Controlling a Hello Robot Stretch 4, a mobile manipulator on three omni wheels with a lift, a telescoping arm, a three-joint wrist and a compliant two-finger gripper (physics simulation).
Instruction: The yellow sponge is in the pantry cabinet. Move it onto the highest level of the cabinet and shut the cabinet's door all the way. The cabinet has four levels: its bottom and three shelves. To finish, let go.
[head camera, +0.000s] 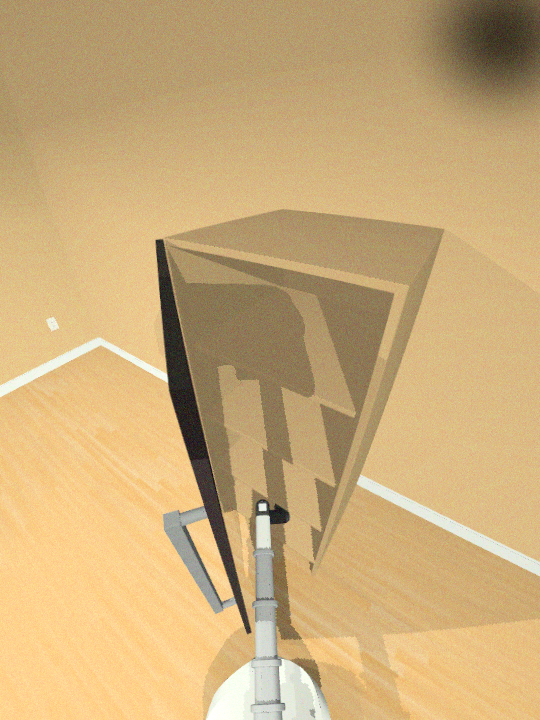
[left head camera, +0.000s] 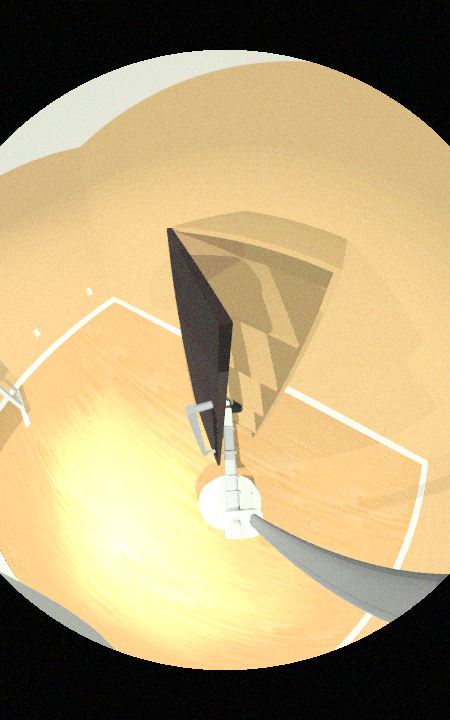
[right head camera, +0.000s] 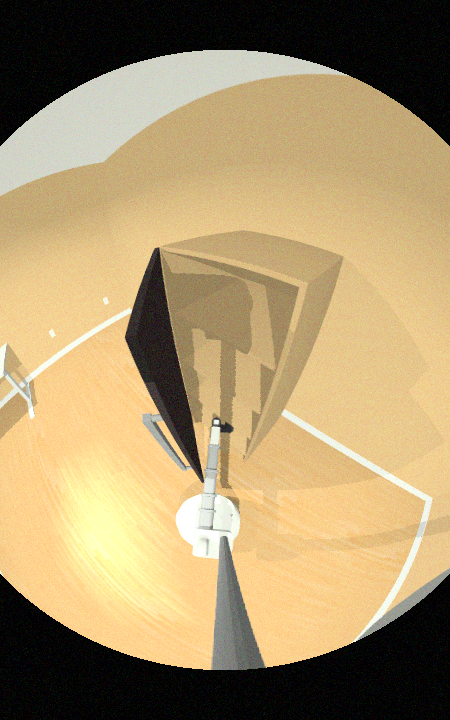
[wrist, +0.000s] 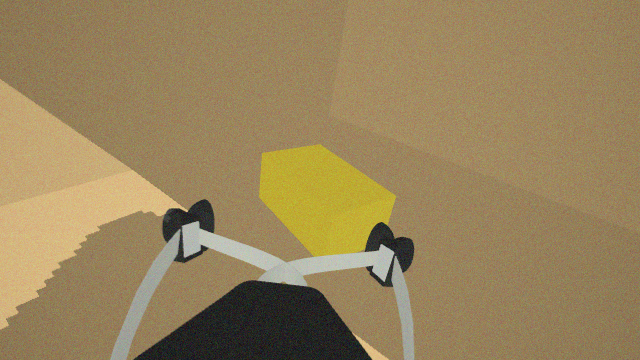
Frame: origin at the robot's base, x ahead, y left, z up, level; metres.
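Seen in the pictures: gripper, fingertip midpoint: (wrist: 292, 231).
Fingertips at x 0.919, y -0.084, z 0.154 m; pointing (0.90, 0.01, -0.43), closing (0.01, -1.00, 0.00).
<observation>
Pixels of each thing's top centre, then the offset from my fingertips to it. "pt": a spot on its surface instead.
- yellow sponge, middle of its top: (wrist: 325, 173) 0.031 m up, 0.042 m ahead, 0.019 m right
- pantry cabinet, surface spot: (head camera: 348, 250) (right head camera: 276, 256) (left head camera: 299, 240) pt 1.218 m up, 0.239 m back, 0.106 m right
- door's grey handle, surface spot: (head camera: 194, 564) (left head camera: 198, 432) (right head camera: 163, 443) pt 0.750 m up, 0.633 m back, 0.216 m left
The yellow sponge (wrist: 320, 195) lies on a level inside the cabinet, a little ahead of the fingers in the wrist view; the right fingertip overlaps its near right corner. My gripper (wrist: 292, 231) is open, with nothing between its fingertips. In the head views the arm's end reaches into the low part of the cabinet and the fingers are hidden. The pantry cabinet (head camera: 348, 250) (left head camera: 297, 238) (right head camera: 275, 254) stands open. Its dark door (head camera: 184, 395) (left head camera: 198, 329) (right head camera: 153, 339) is swung out at the left of the opening. The sponge does not show in the head views.
The door's grey handle (head camera: 194, 564) (left head camera: 196, 430) (right head camera: 165, 443) sticks out on the door's left side. The arm (head camera: 265, 581) (left head camera: 229, 456) (right head camera: 211, 472) runs close to the right of the door's free edge. White baseboards (head camera: 447, 523) line the walls. Part of a white-legged object (left head camera: 22, 406) (right head camera: 23, 390) shows at the far left.
</observation>
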